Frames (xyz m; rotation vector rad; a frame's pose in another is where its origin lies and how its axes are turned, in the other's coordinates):
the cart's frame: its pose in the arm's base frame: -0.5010 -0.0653 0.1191 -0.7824 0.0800 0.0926
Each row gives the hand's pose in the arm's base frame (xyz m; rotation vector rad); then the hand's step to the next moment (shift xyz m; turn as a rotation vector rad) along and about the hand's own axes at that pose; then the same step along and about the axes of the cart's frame.
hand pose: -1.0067 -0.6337 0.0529 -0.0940 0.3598 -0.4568
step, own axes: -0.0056 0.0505 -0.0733 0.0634 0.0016 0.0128
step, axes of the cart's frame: 0.0004 0.0869 -0.0202 0.0573 -0.0195 -0.0228
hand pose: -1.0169 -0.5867 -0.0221 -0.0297 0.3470 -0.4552
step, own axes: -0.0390 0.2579 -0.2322 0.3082 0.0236 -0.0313
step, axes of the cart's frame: 0.0379 0.3466 0.0191 0.2648 -0.0162 -0.1617
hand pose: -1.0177 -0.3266 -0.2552 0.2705 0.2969 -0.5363
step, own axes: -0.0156 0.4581 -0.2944 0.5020 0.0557 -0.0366
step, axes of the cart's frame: 0.2166 0.4511 0.2154 0.4422 -0.0324 -0.2447
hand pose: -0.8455 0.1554 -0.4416 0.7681 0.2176 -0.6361
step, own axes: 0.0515 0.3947 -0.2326 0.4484 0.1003 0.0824
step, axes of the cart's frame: 0.3030 0.1882 0.2922 0.4060 -0.1471 -0.1773
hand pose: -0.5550 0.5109 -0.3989 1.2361 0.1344 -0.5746
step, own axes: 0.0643 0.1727 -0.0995 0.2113 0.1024 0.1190
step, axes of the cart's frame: 0.1538 -0.0049 0.1421 0.1900 -0.1662 -0.0746
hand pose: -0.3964 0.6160 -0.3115 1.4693 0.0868 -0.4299
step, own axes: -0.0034 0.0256 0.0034 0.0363 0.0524 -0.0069
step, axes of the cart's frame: 0.0019 -0.0195 0.0172 0.0480 -0.0315 0.0286
